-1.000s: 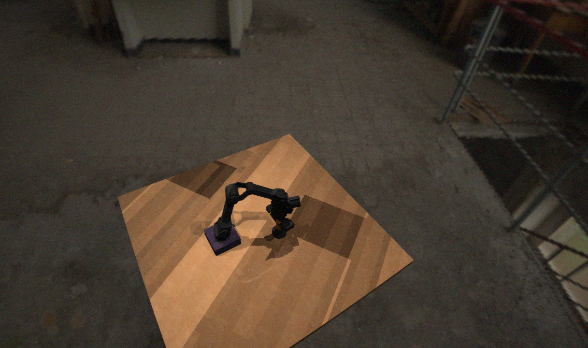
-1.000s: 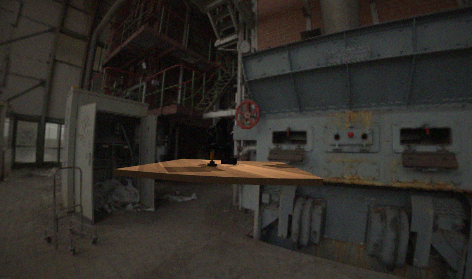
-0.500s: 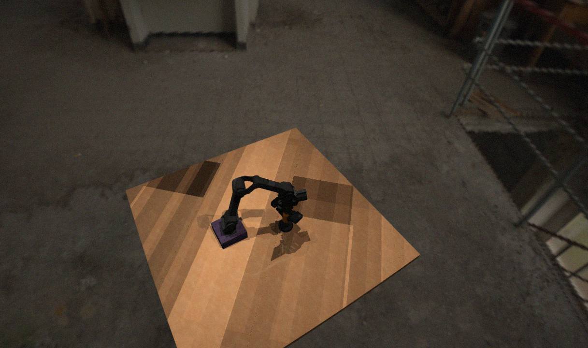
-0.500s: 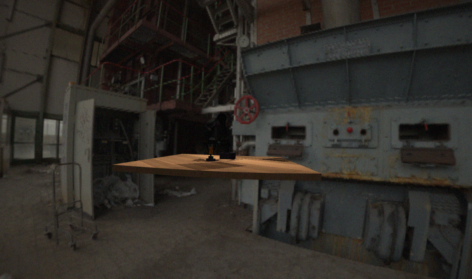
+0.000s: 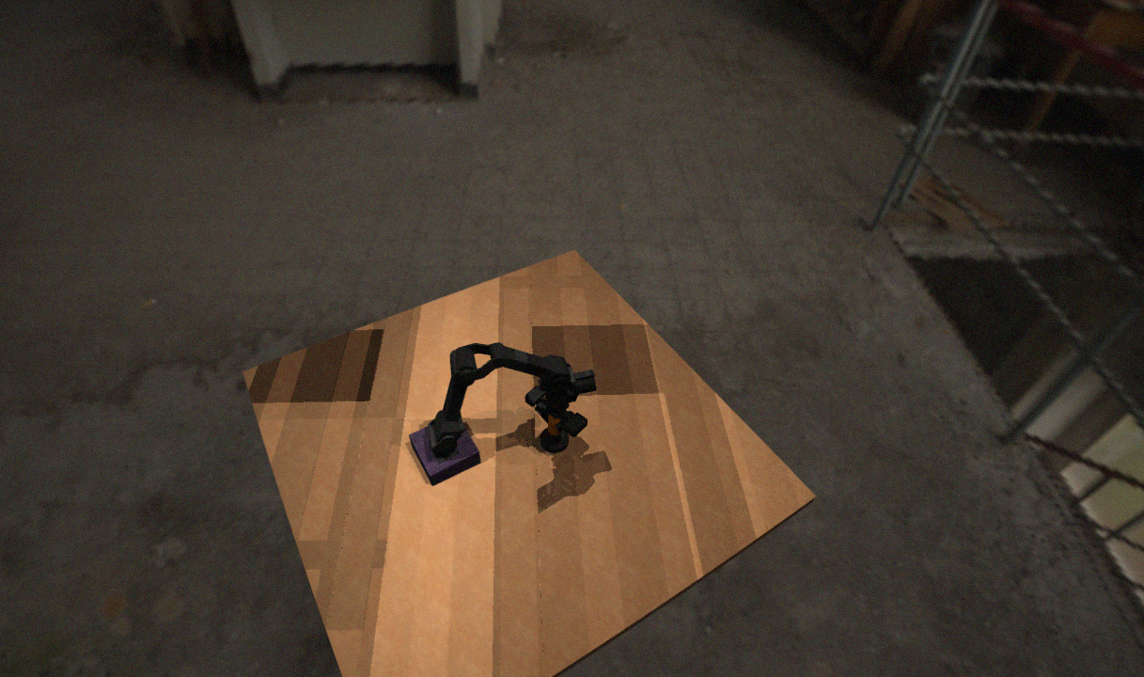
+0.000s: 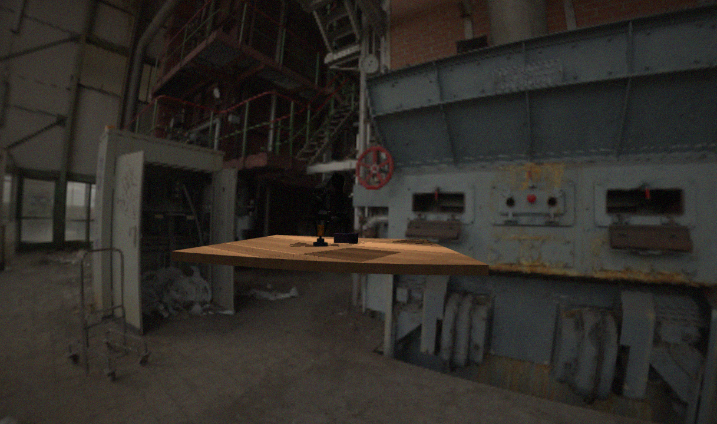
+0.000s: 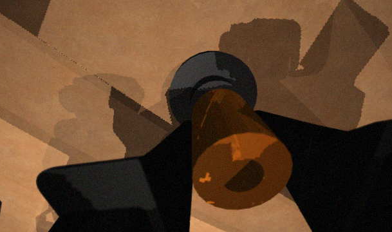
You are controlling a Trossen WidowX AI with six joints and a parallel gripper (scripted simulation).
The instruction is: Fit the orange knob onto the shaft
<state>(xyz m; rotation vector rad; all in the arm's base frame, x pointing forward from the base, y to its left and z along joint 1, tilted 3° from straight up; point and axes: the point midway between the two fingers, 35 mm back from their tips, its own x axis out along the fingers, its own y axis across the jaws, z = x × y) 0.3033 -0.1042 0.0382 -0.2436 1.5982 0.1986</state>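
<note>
The orange knob is 2 cm above my gripper tip. Also, from my gripper tip: dark pedestal: 4 cm below.
</note>
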